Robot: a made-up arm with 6 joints.
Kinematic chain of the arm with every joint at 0, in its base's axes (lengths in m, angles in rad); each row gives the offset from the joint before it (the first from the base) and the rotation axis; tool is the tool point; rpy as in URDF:
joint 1: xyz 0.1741 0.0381 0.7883 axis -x
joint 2: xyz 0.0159 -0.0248 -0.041 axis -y
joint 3: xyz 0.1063 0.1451 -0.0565 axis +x
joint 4: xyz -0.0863 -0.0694 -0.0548 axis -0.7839 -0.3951 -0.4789
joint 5: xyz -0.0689 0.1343 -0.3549 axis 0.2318 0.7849 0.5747
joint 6: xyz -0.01 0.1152 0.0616 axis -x
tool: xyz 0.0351 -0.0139 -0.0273 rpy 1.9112 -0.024 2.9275
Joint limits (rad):
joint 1: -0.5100..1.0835
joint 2: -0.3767..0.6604
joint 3: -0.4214..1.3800
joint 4: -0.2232..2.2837
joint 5: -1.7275..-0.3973
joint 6: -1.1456..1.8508
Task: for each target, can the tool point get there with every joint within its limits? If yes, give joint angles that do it. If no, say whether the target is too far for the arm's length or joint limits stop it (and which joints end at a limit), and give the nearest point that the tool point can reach.
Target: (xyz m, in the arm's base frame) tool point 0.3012 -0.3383 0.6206
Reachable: yes | joints 0.4185 -0.2229 -0.0117 1.8610 -1.1494 0.0084
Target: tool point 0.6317 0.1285 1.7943
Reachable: no: too far | nearest point 0.3375 -0.0701 1.1190 | short by 0.763 m
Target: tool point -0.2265 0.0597 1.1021
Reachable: no: joint limits stop it (at a limit: joint 1, joint 2, joint 3, joint 4) | nearest point 0.2242 -0.0178 1.0870 | short by 0.458 m
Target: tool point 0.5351 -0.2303 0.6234
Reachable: yes | joints 0.4422 0.4775 0.0943 1.5260 -1.3175 -0.5266
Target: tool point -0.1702 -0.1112 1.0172
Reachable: no: joint limits stop it (at a limit: joint 2, joint 3, joint 4) | nearest point 0.2239 -0.1251 1.0385 | short by 0.395 m
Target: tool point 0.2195 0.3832 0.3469
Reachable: yes | joints 0.3366 0.0114 0.7041 0.0883 -0.9633 -0.2078
